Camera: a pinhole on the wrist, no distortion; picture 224 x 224 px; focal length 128.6 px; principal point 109.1 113.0 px. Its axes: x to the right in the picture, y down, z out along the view. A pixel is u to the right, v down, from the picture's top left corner.
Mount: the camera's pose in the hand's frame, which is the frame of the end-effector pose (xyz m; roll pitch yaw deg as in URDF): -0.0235 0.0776 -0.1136 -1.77 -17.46 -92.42
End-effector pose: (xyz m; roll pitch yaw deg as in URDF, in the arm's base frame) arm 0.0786 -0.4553 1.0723 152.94 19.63 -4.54
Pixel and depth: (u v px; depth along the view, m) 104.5 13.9 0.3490
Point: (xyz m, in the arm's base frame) -0.2385 -0.7174 1.0667
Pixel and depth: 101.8 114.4 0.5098
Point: -0.0168 -0.8432 0.8756
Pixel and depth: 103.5 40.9 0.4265
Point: -0.2287 -0.7751 1.0075
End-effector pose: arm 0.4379 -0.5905 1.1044 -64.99 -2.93 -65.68
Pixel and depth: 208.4 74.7 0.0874
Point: 0.4269 -0.5447 1.0612
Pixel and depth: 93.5 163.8 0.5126
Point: 0.9209 -0.6011 1.0100
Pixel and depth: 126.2 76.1 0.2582
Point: 0.5712 -0.4372 1.0474
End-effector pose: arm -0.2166 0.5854 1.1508 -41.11 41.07 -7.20
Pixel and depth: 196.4 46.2 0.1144
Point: -0.2790 0.6379 1.1954
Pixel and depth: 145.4 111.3 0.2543
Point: -0.1727 0.7443 1.2063
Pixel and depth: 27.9 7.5 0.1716
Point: -0.3980 0.8044 1.1445
